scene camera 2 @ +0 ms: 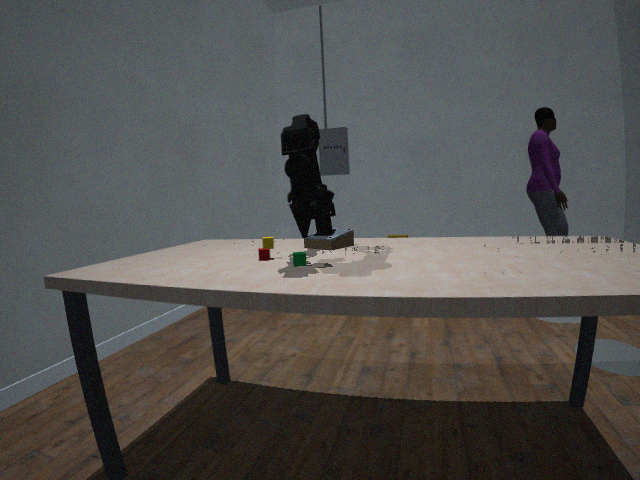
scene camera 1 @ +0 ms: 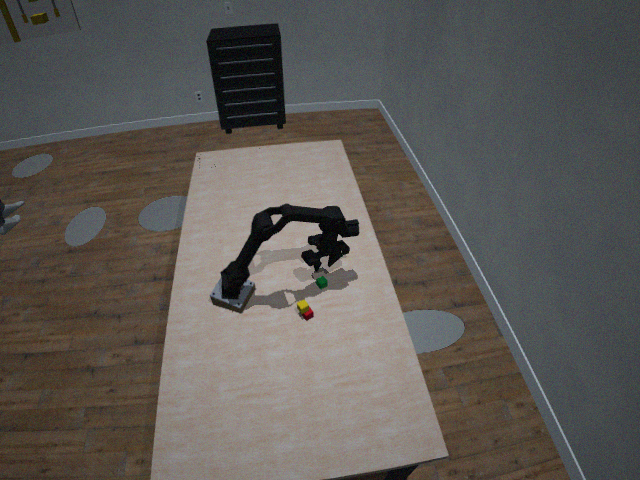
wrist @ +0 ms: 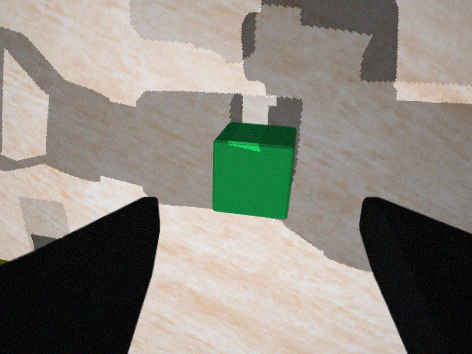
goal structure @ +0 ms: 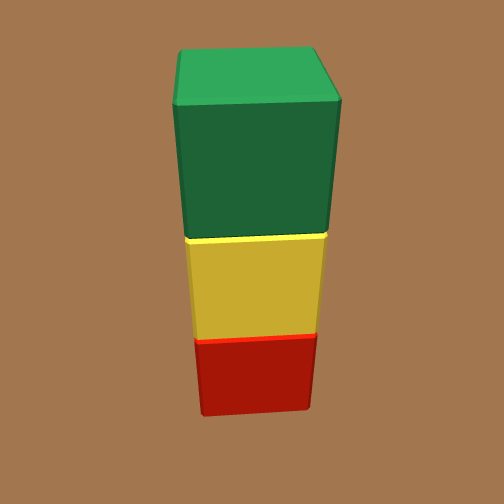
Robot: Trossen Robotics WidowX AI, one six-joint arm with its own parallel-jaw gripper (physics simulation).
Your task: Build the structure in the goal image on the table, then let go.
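Frame: origin at the arm's base, x ahead, y left, z up, level; centimetres.
Where they show: gripper, fingertip midpoint: (scene camera 2: 303,234) (scene camera 1: 322,268) (wrist: 261,212); arm's base, origin of the base link: (scene camera 2: 325,233) (scene camera 1: 230,291).
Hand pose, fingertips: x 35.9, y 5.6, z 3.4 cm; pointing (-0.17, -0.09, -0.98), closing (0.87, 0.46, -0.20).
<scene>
Things, the pixels of their top centre, and the offset from my fingertips. Level surfaces: height alone.
- green cube, middle of its top: (wrist: 250,181) (scene camera 2: 299,252) (scene camera 1: 321,279) dz -5.0, dx -0.3, dy -1.5 cm
- yellow cube, middle of its top: (scene camera 2: 267,237) (scene camera 1: 302,304) dz -1.7, dx -8.6, dy -14.8 cm
- red cube, middle of its top: (scene camera 2: 263,248) (scene camera 1: 307,310) dz -5.0, dx -7.1, dy -15.6 cm
- wooden table, its level: dz -8.2 cm
My gripper (scene camera 1: 324,267) (wrist: 261,212) is open and empty above the table, over a green cube. The green cube (scene camera 1: 322,282) (scene camera 2: 299,259) (wrist: 252,182) rests flat on the table; in the wrist view it shows ahead of and between the spread fingertips, touching neither. A yellow cube (scene camera 1: 302,305) (scene camera 2: 267,242) appears to sit on top of a red cube (scene camera 1: 309,314) (scene camera 2: 264,254), shifted a little to one side. These two stand apart from the green cube. A dark yellow sliver shows at the wrist view's lower left edge.
The arm's base (scene camera 1: 232,298) (scene camera 2: 329,240) stands on the wooden table (scene camera 1: 289,403) (scene camera 2: 439,276). A dark drawer cabinet (scene camera 1: 247,77) stands on the floor beyond the table. A person in purple (scene camera 2: 543,160) stands beyond the table. The arm's shadows fall around the green cube.
</scene>
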